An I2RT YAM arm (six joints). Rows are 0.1 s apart.
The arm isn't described. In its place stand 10 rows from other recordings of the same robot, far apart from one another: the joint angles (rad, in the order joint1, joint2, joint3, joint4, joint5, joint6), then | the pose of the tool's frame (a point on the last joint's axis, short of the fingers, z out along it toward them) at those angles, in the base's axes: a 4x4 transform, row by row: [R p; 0 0 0 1], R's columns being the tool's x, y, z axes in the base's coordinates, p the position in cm.
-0.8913, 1.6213, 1.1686, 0.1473, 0.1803, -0.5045 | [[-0.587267 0.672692 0.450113 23.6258], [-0.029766 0.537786 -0.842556 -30.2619], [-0.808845 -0.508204 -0.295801 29.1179], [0 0 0 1]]
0.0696, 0.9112, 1.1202, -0.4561, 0.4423, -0.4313 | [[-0.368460 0.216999 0.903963 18.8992], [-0.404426 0.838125 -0.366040 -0.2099], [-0.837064 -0.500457 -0.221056 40.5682], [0 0 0 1]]
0.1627, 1.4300, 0.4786, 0.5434, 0.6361, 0.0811 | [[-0.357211 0.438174 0.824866 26.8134], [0.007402 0.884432 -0.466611 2.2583], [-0.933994 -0.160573 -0.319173 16.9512], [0 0 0 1]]
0.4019, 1.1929, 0.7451, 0.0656, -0.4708, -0.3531 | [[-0.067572 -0.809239 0.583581 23.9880], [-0.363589 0.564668 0.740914 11.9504], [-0.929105 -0.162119 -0.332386 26.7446], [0 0 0 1]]
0.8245, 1.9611, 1.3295, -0.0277, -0.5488, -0.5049 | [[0.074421 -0.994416 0.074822 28.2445], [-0.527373 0.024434 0.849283 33.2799], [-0.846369 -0.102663 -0.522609 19.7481], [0 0 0 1]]
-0.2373, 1.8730, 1.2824, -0.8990, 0.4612, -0.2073 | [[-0.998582 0.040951 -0.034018 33.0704], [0.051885 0.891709 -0.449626 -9.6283], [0.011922 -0.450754 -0.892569 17.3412], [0 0 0 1]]
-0.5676, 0.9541, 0.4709, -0.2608, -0.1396, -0.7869 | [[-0.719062 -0.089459 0.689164 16.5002], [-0.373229 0.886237 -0.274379 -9.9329], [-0.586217 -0.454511 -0.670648 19.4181], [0 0 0 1]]
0.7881, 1.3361, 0.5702, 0.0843, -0.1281, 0.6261 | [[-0.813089 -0.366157 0.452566 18.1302], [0.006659 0.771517 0.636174 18.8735], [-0.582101 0.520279 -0.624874 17.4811], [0 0 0 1]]
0.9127, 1.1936, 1.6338, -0.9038, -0.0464, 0.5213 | [[-0.643383 -0.571133 0.509770 13.1313], [-0.018877 0.677525 0.735257 17.2562], [-0.765312 0.463429 -0.446690 46.8629], [0 0 0 1]]
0.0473, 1.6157, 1.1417, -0.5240, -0.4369, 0.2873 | [[-0.882093 -0.022901 0.470518 33.3728], [0.215280 0.868819 0.445879 3.0878], [-0.419007 0.494600 -0.761449 22.9494], [0 0 0 1]]
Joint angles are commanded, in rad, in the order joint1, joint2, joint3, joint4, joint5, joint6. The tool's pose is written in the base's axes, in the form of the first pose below.
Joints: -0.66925 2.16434 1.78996 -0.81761 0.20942 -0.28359
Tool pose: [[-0.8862 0.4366 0.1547 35.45], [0.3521 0.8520 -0.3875 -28.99], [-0.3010 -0.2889 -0.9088 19.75], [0 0 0 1]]
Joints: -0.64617 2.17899 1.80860 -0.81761 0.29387 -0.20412
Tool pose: [[-0.8596 0.4988 0.1110 36.21], [0.4053 0.7977 -0.4465 -28.60], [-0.3113 -0.3388 -0.8879 19.72], [0 0 0 1]]
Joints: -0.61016 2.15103 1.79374 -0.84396 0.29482 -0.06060
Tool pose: [[-0.8012 0.5868 0.1168 36.64], [0.4895 0.7551 -0.4362 -26.88], [-0.3441 -0.2923 -0.8923 20.41], [0 0 0 1]]
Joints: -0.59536 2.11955 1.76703 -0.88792 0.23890 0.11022
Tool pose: [[-0.7115 0.6909 0.1282 36.25], [0.6110 0.6984 -0.3727 -25.57], [-0.3470 -0.1868 -0.9191 20.77], [0 0 0 1]]
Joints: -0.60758 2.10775 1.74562 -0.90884 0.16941 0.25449
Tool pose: [[-0.6072 0.7816 0.1428 35.59], [0.7244 0.6184 -0.3046 -25.48], [-0.3264 -0.0815 -0.9417 20.54], [0 0 0 1]]
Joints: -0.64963 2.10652 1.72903 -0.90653 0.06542 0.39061
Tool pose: [[-0.4708 0.8626 0.1852 34.55], [0.8348 0.5035 -0.2228 -26.53], [-0.2854 0.0497 -0.9571 20.09], [0 0 0 1]]
